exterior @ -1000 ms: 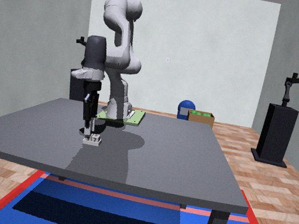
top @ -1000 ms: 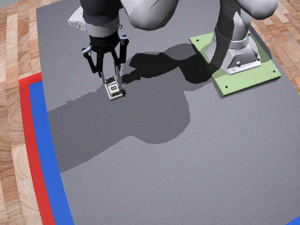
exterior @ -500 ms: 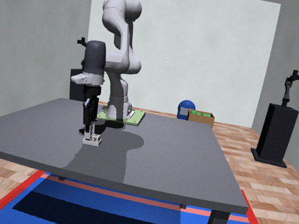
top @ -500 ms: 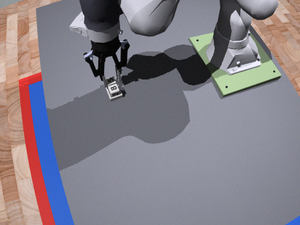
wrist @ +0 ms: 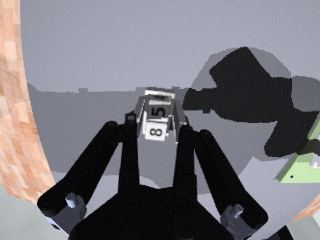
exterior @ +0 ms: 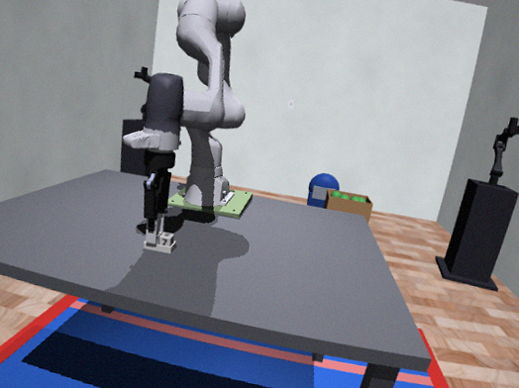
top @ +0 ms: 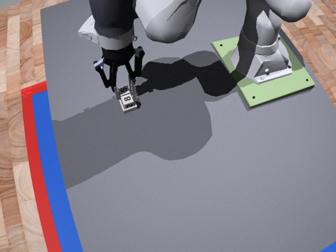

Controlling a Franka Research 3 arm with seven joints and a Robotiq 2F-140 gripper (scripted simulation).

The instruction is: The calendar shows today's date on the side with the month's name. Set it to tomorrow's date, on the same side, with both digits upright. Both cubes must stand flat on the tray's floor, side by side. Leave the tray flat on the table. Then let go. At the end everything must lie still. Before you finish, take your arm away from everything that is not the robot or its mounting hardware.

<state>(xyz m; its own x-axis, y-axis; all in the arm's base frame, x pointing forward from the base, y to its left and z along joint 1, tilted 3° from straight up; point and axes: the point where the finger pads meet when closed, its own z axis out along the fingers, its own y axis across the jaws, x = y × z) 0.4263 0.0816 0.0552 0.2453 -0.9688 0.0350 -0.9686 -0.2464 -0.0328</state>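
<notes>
My hand is 4 cm above the tray and 2 cm to the right of it.
</notes>
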